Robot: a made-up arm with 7 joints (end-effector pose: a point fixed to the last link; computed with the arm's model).
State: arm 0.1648 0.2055 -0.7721 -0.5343 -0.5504 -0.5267 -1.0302
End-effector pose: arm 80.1 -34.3 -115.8 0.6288 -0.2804 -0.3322 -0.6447
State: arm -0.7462 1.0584 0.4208 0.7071 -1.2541 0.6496 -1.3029
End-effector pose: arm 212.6 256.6 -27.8 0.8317 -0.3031 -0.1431 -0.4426
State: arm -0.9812 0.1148 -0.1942 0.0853 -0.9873 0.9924 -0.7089
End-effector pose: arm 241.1 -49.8 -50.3 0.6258 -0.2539 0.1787 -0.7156
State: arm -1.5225 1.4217 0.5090 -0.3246 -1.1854 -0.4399 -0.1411
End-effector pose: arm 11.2 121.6 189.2 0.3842 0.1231 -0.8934 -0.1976
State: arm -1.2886 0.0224 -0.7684 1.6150 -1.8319 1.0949 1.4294
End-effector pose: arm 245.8 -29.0 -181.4 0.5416 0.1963 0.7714 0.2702
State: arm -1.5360 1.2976 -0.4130 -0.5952 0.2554 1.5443 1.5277
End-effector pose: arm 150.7 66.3 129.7 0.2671 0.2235 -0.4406 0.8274
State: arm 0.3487 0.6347 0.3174 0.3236 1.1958 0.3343 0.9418
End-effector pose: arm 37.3 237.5 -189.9 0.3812 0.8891 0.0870 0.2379
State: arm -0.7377 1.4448 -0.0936 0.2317 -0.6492 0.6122 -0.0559
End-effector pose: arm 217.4 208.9 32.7 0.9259 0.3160 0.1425 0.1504
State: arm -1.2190 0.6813 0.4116 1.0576 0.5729 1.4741 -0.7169
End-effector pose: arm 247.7 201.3 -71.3 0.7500 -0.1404 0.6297 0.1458
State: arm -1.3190 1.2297 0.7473 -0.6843 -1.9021 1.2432 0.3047
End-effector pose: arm 53.8 81.2 130.8 0.8859 0.1821 -0.2930 -0.3100
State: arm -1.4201 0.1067 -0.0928 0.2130 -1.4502 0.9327 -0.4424
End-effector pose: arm 241.2 -69.1 56.1 0.5649 -0.3008 0.0610 -0.7659
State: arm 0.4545 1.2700 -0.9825 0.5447 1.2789 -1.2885 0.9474
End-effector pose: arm -108.6 212.7 -165.3 0.6441 0.1727 0.1571 -0.7285
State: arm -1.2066 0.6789 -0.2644 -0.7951 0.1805 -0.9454 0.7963
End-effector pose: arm 91.7 -2.0 61.2 0.2809 -0.1628 -0.9242 -0.2009
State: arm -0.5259 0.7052 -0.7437 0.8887 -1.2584 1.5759 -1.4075
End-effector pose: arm 118.6 139.8 -237.3 0.2842 -0.6751 0.6379 -0.2380
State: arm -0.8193 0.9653 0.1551 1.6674 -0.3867 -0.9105 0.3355
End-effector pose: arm 159.0 282.8 -121.8 0.8206 0.2214 -0.1009 0.5171
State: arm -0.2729 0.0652 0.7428 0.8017 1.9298 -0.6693 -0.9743
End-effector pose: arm 111.2 114.4 -277.8 0.4707 0.4059 0.4851 -0.6151
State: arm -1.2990 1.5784 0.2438 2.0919 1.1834 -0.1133 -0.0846
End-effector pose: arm 78.0 335.7 -34.4 0.6583 0.4267 0.5322 0.3183
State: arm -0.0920 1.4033 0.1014 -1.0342 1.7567 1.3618 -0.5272
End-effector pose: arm 89.0 71.6 32.5 0.4593 0.7131 -0.1964 0.4919
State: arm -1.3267 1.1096 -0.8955 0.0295 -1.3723 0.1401 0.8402
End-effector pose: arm 258.0 44.9 5.9 0.9949 0.0363 -0.0173 0.0925
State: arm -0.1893 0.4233 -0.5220 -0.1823 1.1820 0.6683 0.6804
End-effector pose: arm 157.6 29.6 -163.0 0.6706 0.6861 -0.1756 0.2207
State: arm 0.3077 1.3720 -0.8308 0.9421 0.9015 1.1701 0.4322
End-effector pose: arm -8.4 321.1 -102.2 0.2629 -0.9171 -0.2954 0.0499
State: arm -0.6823 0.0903 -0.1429 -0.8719 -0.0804 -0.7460 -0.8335
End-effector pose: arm 103.6 16.4 28.7 0.4164 0.2312 -0.8077 -0.3476
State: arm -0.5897 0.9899 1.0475 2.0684 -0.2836 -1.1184 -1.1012
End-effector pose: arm 72.5 266.8 -182.4 0.9896 0.0382 -0.0218 0.1369
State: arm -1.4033 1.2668 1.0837 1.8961 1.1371 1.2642 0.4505
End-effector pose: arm 170.5 269.9 -61.8 0.4930 0.1133 0.6982 0.5066
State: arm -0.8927 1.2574 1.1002 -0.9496 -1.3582 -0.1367 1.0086
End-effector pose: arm -0.7 82.2 115.3 0.5558 -0.2431 -0.7949 -0.0095
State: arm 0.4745 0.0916 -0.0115 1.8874 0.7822 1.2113 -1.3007
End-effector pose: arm -243.4 82.0 -161.1 0.3706 0.3388 -0.8641 -0.0340
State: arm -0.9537 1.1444 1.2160 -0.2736 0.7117 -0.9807 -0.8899
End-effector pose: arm 43.2 170.0 128.8 0.2994 0.8864 -0.2106 0.2834
